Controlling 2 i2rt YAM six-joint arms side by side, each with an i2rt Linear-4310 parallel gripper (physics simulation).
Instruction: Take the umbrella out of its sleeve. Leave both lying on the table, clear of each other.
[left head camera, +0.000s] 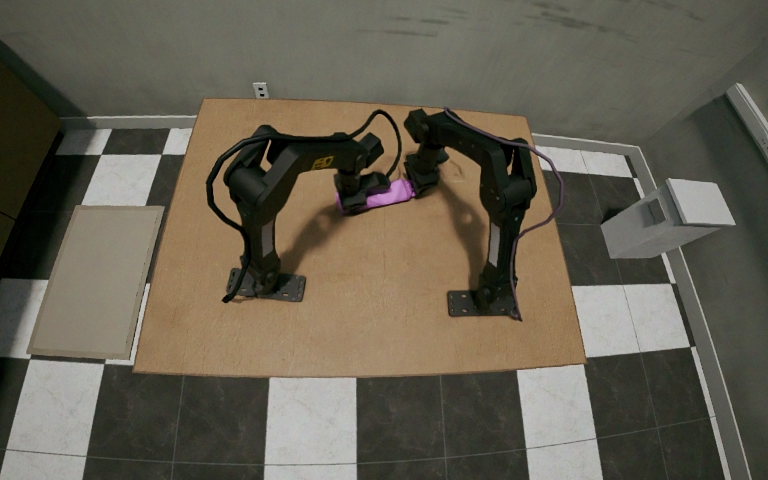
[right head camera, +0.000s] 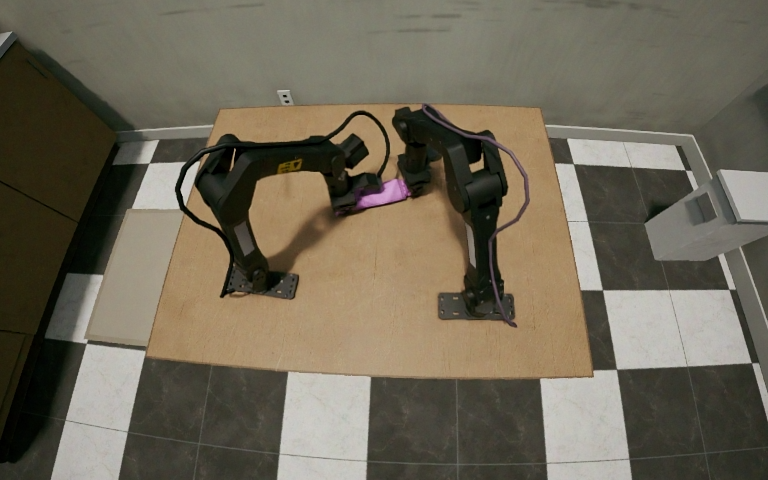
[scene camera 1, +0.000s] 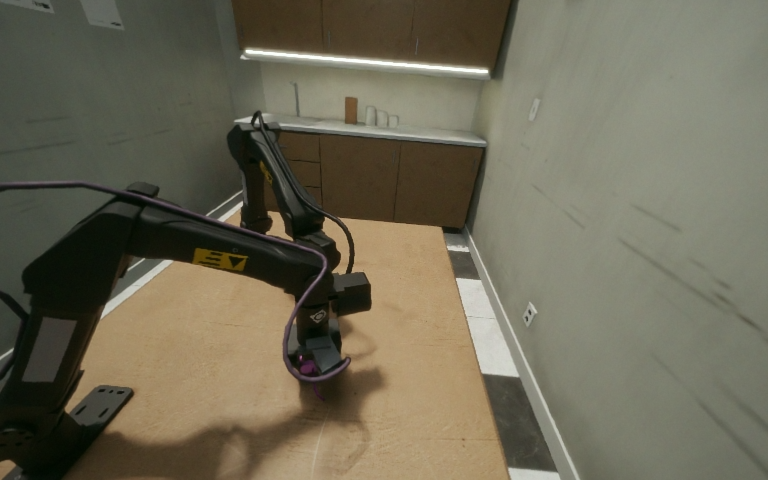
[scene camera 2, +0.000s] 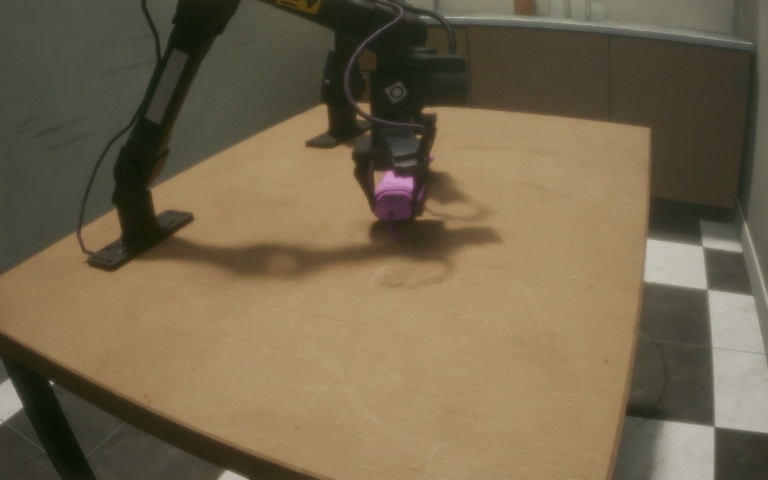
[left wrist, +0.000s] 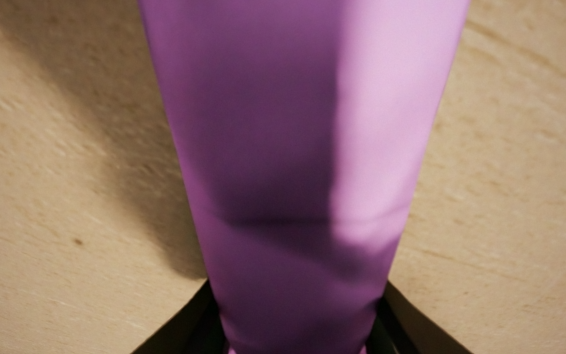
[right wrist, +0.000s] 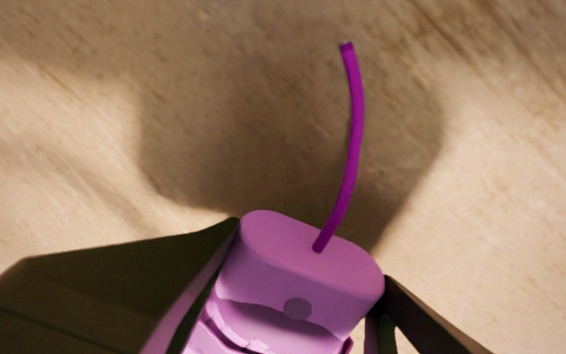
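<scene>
The pink-purple sleeve (left head camera: 390, 195) (right head camera: 382, 194) (left wrist: 280, 125) lies between my two grippers, with the umbrella inside it. The umbrella's pink handle end (right wrist: 300, 282) (scene camera 2: 393, 206) sticks out of the sleeve's mouth, and a dark purple cord (right wrist: 356, 115) (scene camera 2: 392, 229) hangs from it. My left gripper (left head camera: 351, 204) (right head camera: 344, 204) (left wrist: 295, 263) is shut on the closed end of the sleeve, with a finger against each side. My right gripper (left head camera: 420, 186) (right head camera: 417, 186) (right wrist: 305, 260) (scene camera 2: 395, 198) is shut on the umbrella's handle end. The umbrella's shaft is hidden in the sleeve.
The brown table (left head camera: 362, 333) (right head camera: 362, 339) (scene camera 2: 339, 339) carries both arms, whose bases stand near its front edge in the head views. The two wrists stand close together over the umbrella. A grey wall (left head camera: 317, 50) runs along the table's back edge.
</scene>
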